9 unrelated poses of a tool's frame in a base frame.
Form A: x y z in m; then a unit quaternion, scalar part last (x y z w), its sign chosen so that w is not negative.
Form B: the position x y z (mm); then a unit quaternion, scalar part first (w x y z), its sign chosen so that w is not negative. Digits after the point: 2 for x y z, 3 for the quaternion.
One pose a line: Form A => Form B
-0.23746 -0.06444 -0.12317 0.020 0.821 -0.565 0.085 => -237.46 -64.44 -123.17 0.085 0.020 0.821 -0.565
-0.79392 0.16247 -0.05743 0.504 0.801 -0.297 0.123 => -793.92 162.47 -57.43 0.123 0.504 0.801 -0.297
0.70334 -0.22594 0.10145 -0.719 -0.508 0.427 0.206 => 703.34 -225.94 101.45 0.206 -0.719 -0.508 0.427
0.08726 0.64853 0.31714 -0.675 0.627 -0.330 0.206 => 87.26 648.53 317.14 0.206 -0.675 0.627 -0.330
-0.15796 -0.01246 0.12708 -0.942 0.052 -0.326 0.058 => -157.96 -12.46 127.08 0.058 -0.942 0.052 -0.326
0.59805 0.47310 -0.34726 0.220 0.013 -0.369 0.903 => 598.05 473.10 -347.26 0.903 0.220 0.013 -0.369
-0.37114 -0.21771 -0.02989 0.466 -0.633 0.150 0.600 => -371.14 -217.71 -29.89 0.600 0.466 -0.633 0.150
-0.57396 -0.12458 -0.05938 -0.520 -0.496 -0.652 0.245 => -573.96 -124.58 -59.38 0.245 -0.520 -0.496 -0.652
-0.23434 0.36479 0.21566 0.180 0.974 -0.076 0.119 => -234.34 364.79 215.66 0.119 0.180 0.974 -0.076
